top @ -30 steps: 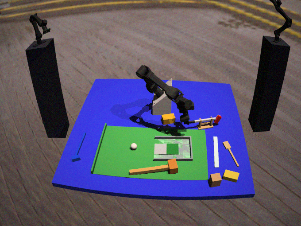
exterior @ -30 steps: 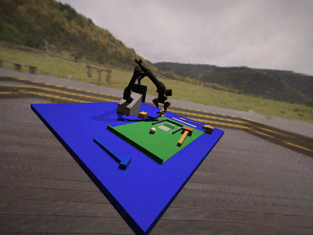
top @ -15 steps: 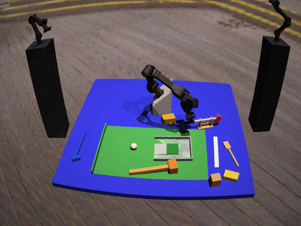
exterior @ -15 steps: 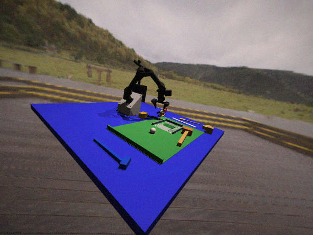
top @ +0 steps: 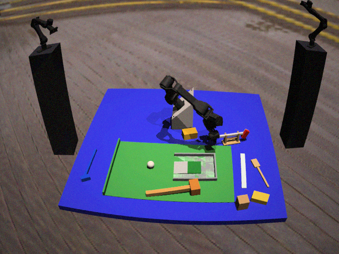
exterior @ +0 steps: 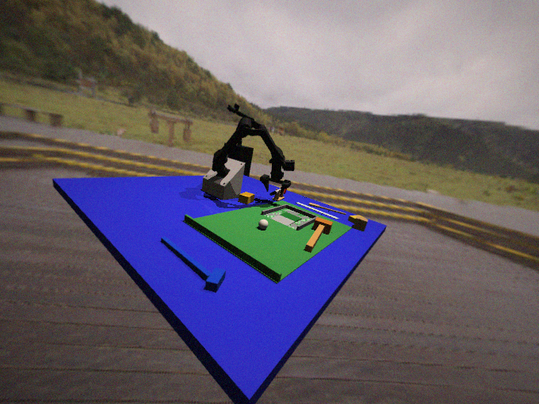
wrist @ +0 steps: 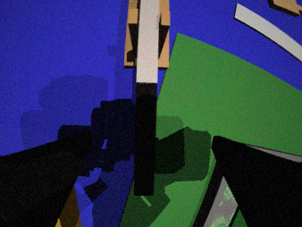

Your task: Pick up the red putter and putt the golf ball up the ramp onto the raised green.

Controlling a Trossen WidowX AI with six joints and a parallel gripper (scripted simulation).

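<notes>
The red putter is 110 mm to the left of my gripper tip, 30 mm behind it and 10 mm below it. Round my gripper tip: yellow block: 140 mm to the right, 100 mm behind, 40 mm below; wooden stand: 130 mm to the left, 30 mm below, 30 mm behind; white bar: 240 mm ahead, 160 mm to the left, 60 mm below.
</notes>
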